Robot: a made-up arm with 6 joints.
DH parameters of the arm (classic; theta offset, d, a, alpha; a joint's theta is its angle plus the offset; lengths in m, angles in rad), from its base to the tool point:
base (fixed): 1.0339 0 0.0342 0
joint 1: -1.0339 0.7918 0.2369 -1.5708
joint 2: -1.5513 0 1.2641 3.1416
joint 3: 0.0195 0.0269 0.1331 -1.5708
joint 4: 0 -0.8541 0.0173 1.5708
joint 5: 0 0.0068 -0.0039 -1.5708
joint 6: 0.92 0 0.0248 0
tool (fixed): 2.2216 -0.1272 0 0
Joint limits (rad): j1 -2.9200..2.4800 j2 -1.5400..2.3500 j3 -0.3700..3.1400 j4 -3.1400..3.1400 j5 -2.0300..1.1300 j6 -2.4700..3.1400
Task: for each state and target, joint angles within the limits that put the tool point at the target. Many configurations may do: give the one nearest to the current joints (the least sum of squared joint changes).
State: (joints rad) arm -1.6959 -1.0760 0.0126 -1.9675 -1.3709 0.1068
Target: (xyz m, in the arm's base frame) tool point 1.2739 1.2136 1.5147
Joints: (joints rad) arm -2.3530 -1.4896 0.7420 -2.0344 -1.2496 0.0951
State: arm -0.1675 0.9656 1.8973 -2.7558 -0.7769 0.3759
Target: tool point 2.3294 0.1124 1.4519
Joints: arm 0.0425 1.4335 1.7764 -2.7467 -0.7936 0.3781
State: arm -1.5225 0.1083 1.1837 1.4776 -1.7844 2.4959
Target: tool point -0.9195 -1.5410 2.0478
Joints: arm -2.0377 0.7010 0.9222 1.4439 -1.7678 2.4894
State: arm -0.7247 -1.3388 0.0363 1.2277 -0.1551 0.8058
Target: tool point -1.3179 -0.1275 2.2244
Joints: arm 0.0957 -1.1377 0.7851 1.2419 -0.1369 0.8101
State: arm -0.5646 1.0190 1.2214 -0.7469 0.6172 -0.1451
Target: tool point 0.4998 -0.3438 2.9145
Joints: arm -0.5056 0.3778 1.8397 -0.7060 0.7464 -0.1544
